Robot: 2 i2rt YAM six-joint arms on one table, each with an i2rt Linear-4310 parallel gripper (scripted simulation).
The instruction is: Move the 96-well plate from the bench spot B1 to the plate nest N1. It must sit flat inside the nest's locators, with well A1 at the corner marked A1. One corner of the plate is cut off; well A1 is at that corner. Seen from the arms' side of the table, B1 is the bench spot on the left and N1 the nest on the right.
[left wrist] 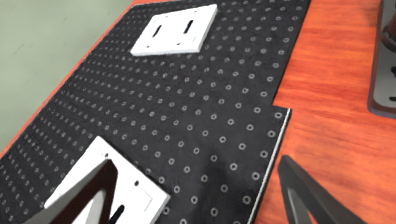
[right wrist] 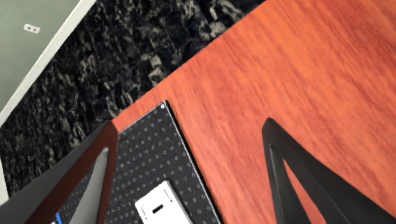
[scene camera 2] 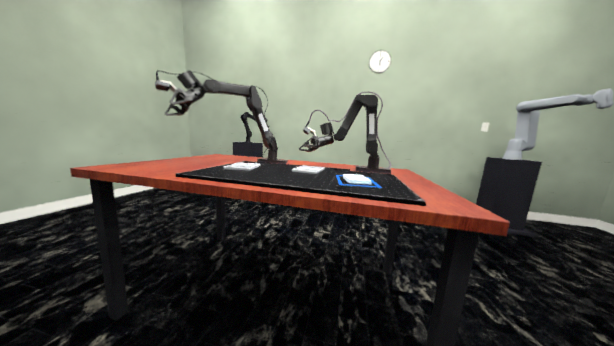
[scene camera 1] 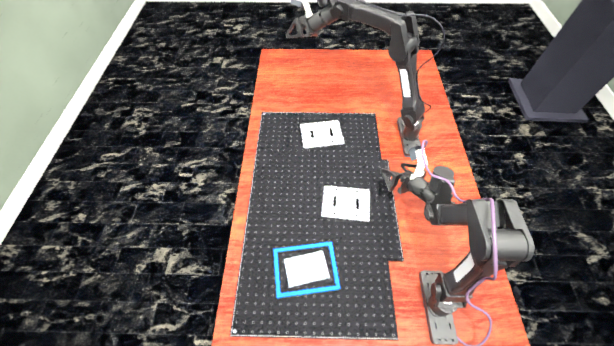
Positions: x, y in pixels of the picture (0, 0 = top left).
Labels:
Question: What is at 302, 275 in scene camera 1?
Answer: A 96-well plate.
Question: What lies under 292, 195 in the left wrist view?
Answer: The left gripper.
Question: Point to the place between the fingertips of the right gripper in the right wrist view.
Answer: At 189, 124

